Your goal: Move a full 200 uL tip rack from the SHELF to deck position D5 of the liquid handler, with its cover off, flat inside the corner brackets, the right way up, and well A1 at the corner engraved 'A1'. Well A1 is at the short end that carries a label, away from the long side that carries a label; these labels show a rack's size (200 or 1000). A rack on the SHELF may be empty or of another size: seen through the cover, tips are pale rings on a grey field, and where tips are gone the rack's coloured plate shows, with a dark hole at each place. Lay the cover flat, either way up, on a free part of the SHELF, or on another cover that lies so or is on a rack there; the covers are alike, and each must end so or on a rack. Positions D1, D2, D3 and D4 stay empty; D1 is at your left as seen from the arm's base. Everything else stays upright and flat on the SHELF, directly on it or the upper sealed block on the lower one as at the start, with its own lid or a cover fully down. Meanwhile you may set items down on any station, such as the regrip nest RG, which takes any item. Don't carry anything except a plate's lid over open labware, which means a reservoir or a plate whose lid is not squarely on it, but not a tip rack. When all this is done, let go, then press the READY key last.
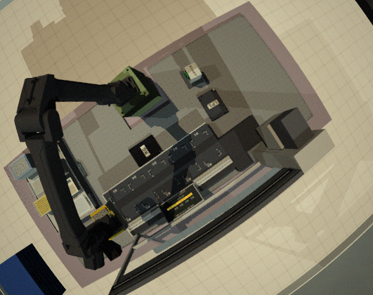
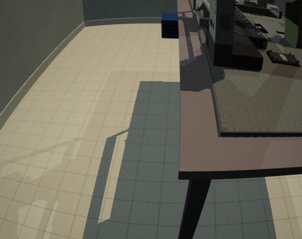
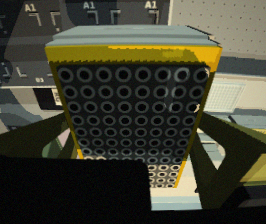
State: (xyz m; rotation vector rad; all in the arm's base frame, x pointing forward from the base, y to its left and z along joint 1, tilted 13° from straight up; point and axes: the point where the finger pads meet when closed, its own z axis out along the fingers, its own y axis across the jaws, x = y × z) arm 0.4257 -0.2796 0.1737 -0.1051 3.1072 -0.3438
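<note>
Now: hand 1 cm to the right of the yellow tip rack, 1 cm below it and 1 cm short of it. Also, from my hand: shelf label (31 cm below, 27 cm behind, 13 cm to the right); RG nest (31 cm below, 23 cm to the left, 18 cm behind); tan reservoir (24 cm below, 23 cm to the right, 22 cm behind).
</note>
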